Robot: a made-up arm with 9 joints. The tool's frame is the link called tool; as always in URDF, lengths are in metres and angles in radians. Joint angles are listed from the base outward.
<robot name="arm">
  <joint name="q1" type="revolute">
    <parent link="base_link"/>
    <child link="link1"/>
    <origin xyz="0.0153 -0.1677 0.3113" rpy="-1.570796 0 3.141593"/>
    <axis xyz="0 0 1"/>
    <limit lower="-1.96" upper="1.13"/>
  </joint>
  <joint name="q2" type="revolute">
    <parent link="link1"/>
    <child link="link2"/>
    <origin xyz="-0.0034 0.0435 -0.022" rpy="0 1.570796 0"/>
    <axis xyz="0 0 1"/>
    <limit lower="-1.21" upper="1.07"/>
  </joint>
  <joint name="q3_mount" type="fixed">
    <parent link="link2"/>
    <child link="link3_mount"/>
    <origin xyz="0.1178 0.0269 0.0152" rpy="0 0 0"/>
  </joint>
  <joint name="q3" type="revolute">
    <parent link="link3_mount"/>
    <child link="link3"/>
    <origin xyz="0.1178 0.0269 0.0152" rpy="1.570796 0 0"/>
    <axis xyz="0 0 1"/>
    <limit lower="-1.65" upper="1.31"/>
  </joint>
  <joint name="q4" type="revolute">
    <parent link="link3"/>
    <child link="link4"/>
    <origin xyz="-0.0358 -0.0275 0.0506" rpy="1.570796 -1.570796 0"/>
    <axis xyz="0 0 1"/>
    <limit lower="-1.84" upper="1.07"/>
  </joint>
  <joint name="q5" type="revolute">
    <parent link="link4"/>
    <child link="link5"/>
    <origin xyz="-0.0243 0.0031 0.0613" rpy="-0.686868 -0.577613 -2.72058"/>
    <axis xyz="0 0 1"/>
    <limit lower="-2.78" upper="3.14"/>
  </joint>
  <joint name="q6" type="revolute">
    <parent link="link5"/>
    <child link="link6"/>
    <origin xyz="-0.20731 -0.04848 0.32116" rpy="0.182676 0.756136 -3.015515"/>
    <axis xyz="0 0 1"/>
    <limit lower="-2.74" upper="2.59"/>
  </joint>
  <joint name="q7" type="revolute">
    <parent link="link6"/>
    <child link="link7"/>
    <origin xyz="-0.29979 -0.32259 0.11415" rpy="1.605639 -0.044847 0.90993"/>
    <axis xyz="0 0 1"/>
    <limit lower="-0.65" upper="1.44"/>
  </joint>
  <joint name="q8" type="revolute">
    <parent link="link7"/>
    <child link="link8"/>
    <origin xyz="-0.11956 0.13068 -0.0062" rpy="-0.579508 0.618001 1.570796"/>
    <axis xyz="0 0 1"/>
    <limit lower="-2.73" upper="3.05"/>
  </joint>
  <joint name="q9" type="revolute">
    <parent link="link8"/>
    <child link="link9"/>
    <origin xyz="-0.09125 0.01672 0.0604" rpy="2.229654 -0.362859 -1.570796"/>
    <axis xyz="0 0 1"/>
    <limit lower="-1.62" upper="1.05"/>
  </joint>
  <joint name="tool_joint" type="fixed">
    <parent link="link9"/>
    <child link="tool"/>
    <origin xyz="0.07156 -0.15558 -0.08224" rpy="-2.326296 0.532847 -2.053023"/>
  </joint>
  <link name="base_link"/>
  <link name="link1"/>
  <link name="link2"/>
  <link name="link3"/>
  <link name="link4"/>
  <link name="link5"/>
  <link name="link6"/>
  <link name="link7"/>
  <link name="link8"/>
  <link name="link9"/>
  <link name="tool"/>
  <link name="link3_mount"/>
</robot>
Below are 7 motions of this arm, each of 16 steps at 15 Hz.
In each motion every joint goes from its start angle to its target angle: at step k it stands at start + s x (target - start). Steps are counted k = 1, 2, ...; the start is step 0. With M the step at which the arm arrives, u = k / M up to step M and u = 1 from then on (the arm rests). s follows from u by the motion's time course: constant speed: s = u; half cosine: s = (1 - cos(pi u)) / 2; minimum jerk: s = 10 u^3 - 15 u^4 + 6 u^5.
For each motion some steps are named. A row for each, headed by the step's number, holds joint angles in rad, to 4 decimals.
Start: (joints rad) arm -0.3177 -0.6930 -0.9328 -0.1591 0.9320 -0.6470 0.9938 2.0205 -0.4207
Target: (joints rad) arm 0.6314 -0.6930 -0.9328 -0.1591 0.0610 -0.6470 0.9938 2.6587 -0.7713
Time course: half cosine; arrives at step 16
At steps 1, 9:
1: -0.3086 -0.6930 -0.9328 -0.1591 0.9236 -0.6470 0.9938 2.0266 -0.4241
9: 0.2494 -0.6930 -0.9328 -0.1591 0.4115 -0.6470 0.9938 2.4019 -0.6302

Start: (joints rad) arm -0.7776 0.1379 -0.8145 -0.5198 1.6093 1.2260 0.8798 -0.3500 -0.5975
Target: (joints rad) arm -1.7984 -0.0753 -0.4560 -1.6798 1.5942 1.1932 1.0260 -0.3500 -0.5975
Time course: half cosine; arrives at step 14
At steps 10, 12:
10: -1.6062 -0.0352 -0.5235 -1.4614 1.5970 1.1994 0.9985 -0.3500 -0.5975
12: -1.7479 -0.0647 -0.4738 -1.6224 1.5949 1.1948 1.0188 -0.3500 -0.5975

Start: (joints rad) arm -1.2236 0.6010 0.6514 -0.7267 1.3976 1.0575 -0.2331 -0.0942 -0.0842
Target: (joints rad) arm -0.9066 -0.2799 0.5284 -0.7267 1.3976 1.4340 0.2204 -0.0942 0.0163
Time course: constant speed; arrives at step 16
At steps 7, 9, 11, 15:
7: -1.0849 0.2156 0.5976 -0.7267 1.3976 1.2222 -0.0347 -0.0942 -0.0402
9: -1.0453 0.1055 0.5822 -0.7267 1.3976 1.2693 0.0220 -0.0942 -0.0277
11: -1.0057 -0.0046 0.5668 -0.7267 1.3976 1.3163 0.0787 -0.0942 -0.0151
15: -0.9264 -0.2248 0.5361 -0.7267 1.3976 1.4105 0.1921 -0.0942 0.0100

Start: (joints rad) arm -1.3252 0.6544 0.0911 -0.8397 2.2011 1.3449 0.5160 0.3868 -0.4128
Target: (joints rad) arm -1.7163 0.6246 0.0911 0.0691 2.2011 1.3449 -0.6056 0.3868 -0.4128
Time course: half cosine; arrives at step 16
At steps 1, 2, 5, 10, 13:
1: -1.3290 0.6541 0.0911 -0.8310 2.2011 1.3449 0.5052 0.3868 -0.4128
2: -1.3401 0.6533 0.0911 -0.8051 2.2011 1.3449 0.4733 0.3868 -0.4128
5: -1.4121 0.6478 0.0911 -0.6378 2.2011 1.3449 0.2668 0.3868 -0.4128
10: -1.5956 0.6338 0.0911 -0.2114 2.2011 1.3449 -0.2594 0.3868 -0.4128
13: -1.6833 0.6271 0.0911 -0.0075 2.2011 1.3449 -0.5111 0.3868 -0.4128

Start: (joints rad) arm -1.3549 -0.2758 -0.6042 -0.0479 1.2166 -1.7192 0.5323 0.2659 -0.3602
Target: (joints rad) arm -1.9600 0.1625 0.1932 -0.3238 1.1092 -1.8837 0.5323 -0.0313 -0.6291
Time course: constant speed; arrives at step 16
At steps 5, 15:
5: -1.5440 -0.1388 -0.3550 -0.1341 1.1830 -1.7706 0.5323 0.1730 -0.4442
15: -1.9222 0.1351 0.1434 -0.3066 1.1159 -1.8734 0.5323 -0.0127 -0.6123

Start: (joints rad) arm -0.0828 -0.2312 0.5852 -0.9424 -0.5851 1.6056 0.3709 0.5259 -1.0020
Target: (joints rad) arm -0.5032 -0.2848 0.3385 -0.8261 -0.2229 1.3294 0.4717 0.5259 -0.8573
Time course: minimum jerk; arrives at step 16
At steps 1, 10, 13, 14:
1: -0.0837 -0.2313 0.5847 -0.9421 -0.5843 1.6050 0.3711 0.5259 -1.0017
10: -0.3875 -0.2700 0.4064 -0.8581 -0.3226 1.4054 0.4440 0.5259 -0.8971
13: -0.4827 -0.2822 0.3505 -0.8318 -0.2406 1.3429 0.4668 0.5259 -0.8644
14: -0.4965 -0.2839 0.3425 -0.8280 -0.2287 1.3338 0.4701 0.5259 -0.8596

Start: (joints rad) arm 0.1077 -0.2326 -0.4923 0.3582 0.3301 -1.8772 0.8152 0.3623 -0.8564
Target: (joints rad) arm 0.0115 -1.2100 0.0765 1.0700 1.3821 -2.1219 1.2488 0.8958 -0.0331
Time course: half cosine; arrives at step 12
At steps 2, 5, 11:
2: 0.1013 -0.2981 -0.4542 0.4059 0.4006 -1.8936 0.8442 0.3980 -0.8012
5: 0.0720 -0.5948 -0.2815 0.6220 0.7200 -1.9679 0.9759 0.5600 -0.5513
11: 0.0131 -1.1933 0.0668 1.0579 1.3642 -2.1177 1.2414 0.8867 -0.0471

